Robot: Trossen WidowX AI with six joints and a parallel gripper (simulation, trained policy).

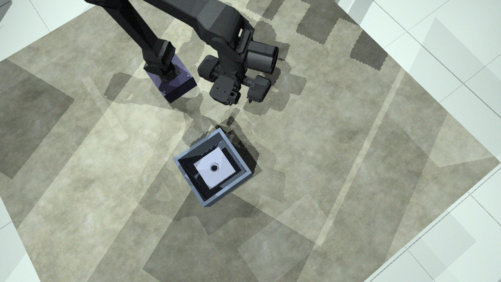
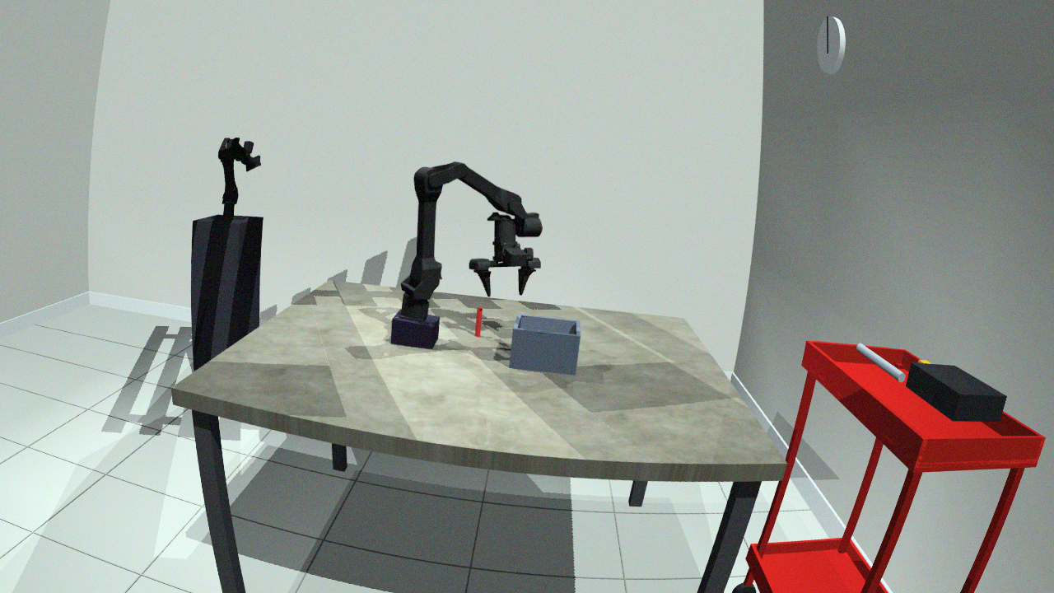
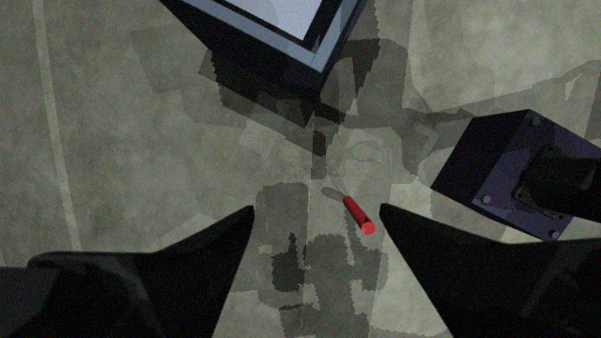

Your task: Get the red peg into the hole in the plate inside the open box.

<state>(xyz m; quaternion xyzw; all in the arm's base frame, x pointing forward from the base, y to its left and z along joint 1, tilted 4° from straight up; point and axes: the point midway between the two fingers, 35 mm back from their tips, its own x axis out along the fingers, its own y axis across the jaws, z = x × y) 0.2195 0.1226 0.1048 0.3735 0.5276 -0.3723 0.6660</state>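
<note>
My gripper tip is now 6 cm past the red peg, 1 cm to the right of it and 8 cm above it. Round my gripper tip: blue-grey box 12 cm ahead, 17 cm to the right, 10 cm below.
</note>
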